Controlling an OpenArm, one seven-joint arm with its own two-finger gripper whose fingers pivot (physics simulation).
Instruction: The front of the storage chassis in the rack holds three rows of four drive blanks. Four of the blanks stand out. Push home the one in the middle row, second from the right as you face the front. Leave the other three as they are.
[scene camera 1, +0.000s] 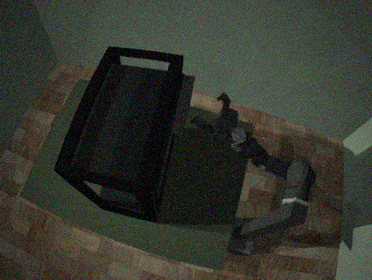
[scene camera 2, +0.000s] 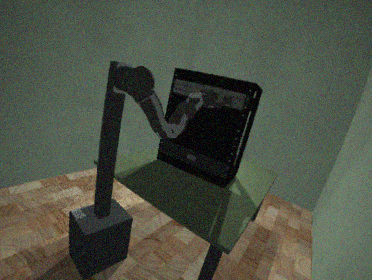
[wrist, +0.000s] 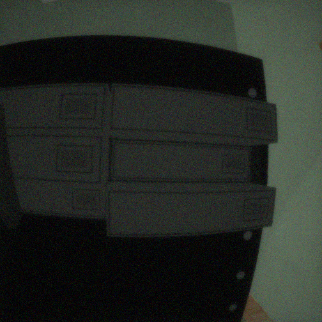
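The storage chassis (scene camera 1: 186, 102) (scene camera 2: 236, 101) sits high in the black rack. In the wrist view, the middle-row blank second from the right (wrist: 37, 157) appears to stand out, as does the blank above it (wrist: 32, 107); the blank below it (wrist: 45, 197) looks set back. In the rightmost column, the top blank (wrist: 180, 112) and bottom blank (wrist: 175, 212) stand out, and the middle blank (wrist: 170, 162) sits deeper. My gripper (scene camera 1: 208, 108) is open and empty, its fingers apart from the rack front. A dark finger shows at the wrist view's left edge. The leftmost columns are out of the wrist view.
The black rack (scene camera 1: 170, 95) (scene camera 2: 248, 130) (wrist: 125, 60) stands on a green table (scene camera 1: 125, 232) (scene camera 2: 200, 220). A lower unit (scene camera 2: 172, 152) is in the rack's bottom. The arm reaches from its post (scene camera 2: 105, 165) to the rack front. Walls stand around.
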